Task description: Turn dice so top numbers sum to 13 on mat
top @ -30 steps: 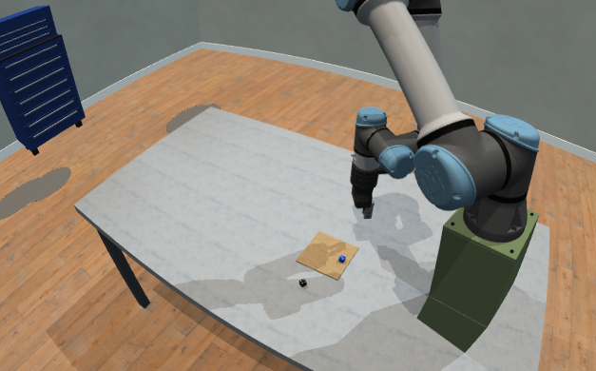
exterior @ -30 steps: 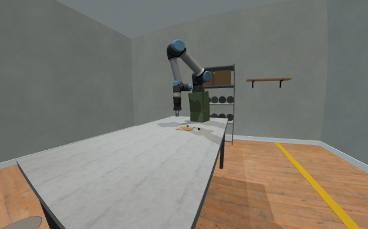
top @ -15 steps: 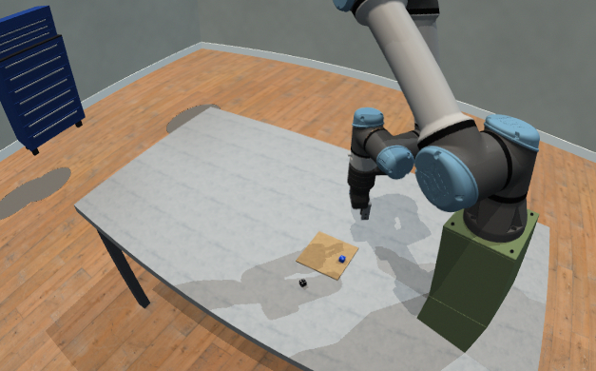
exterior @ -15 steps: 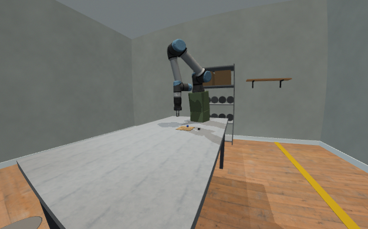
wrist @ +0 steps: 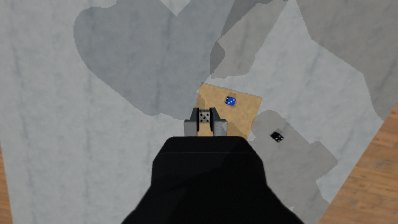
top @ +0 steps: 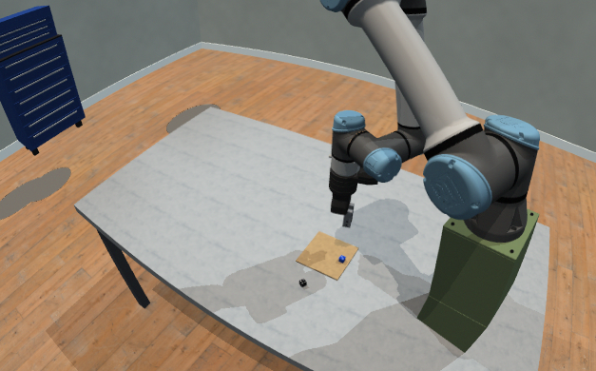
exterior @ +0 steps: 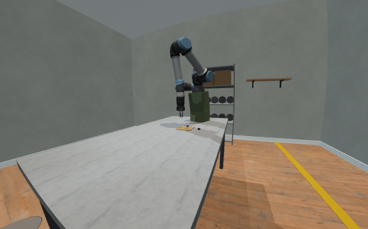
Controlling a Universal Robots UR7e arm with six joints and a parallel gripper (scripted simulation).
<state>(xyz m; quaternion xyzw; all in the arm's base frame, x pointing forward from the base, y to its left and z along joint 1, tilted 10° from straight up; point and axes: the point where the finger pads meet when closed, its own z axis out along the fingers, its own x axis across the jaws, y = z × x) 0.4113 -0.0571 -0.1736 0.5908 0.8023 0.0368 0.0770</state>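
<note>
My gripper is now 2 cm short of the tan mat, 6 cm to the right of it and 12 cm above it. From my hand the other things lie so: blue die: 2 cm behind, 5 cm to the left, 11 cm below; then black die: 3 cm ahead, 19 cm to the left, 11 cm below; then white die: 1 cm below.
</note>
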